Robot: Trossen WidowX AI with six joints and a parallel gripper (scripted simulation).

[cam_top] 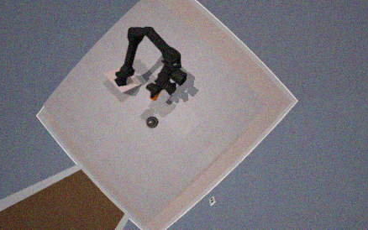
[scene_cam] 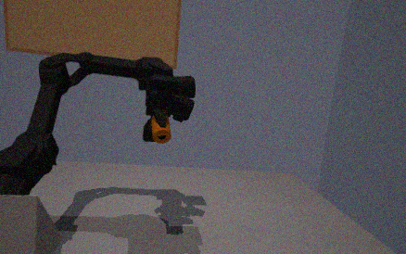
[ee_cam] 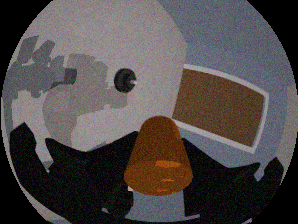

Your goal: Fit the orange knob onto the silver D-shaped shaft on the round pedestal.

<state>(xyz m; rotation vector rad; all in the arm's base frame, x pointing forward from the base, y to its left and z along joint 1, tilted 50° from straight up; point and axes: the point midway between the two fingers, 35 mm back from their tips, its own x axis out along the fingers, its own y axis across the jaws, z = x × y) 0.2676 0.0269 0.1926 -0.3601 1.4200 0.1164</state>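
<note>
My gripper tip is now 3 cm to the right of the orange knob, 2 cm below it and 1 cm past it. Also, from my gripper tip: dark round pedestal 22 cm below, 15 cm to the right, 8 cm ahead.
</note>
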